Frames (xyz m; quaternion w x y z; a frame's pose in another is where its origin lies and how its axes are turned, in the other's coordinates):
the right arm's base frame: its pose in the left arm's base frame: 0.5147 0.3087 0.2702 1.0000 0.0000 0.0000 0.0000
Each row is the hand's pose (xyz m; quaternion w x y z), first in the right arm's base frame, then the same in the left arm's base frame.
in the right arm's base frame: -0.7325 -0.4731 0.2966 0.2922 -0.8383 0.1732 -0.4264
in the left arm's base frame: -0.2178 -0.1644 0.5668 0.2922 -0.8383 0.1732 -0.4264
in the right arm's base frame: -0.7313 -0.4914 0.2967 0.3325 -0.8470 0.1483 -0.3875
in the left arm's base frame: -0.2166 -0.1827 0.5669 0.3325 -0.8470 0.1483 -0.3875
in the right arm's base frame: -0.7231 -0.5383 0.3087 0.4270 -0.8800 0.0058 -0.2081
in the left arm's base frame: -0.2084 -0.2296 0.5789 0.4270 -0.8800 0.0058 -0.2081
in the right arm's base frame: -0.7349 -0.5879 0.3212 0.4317 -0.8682 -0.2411 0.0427
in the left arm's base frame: -0.2202 -0.2792 0.5914 0.4317 -0.8682 -0.2411 0.0427
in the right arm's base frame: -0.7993 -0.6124 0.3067 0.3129 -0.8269 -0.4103 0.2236
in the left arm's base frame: -0.2846 -0.3037 0.5769 0.3129 -0.8269 -0.4103 0.2236
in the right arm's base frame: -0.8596 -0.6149 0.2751 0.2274 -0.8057 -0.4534 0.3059
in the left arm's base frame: -0.3449 -0.3062 0.5453 0.2274 -0.8057 -0.4534 0.3059
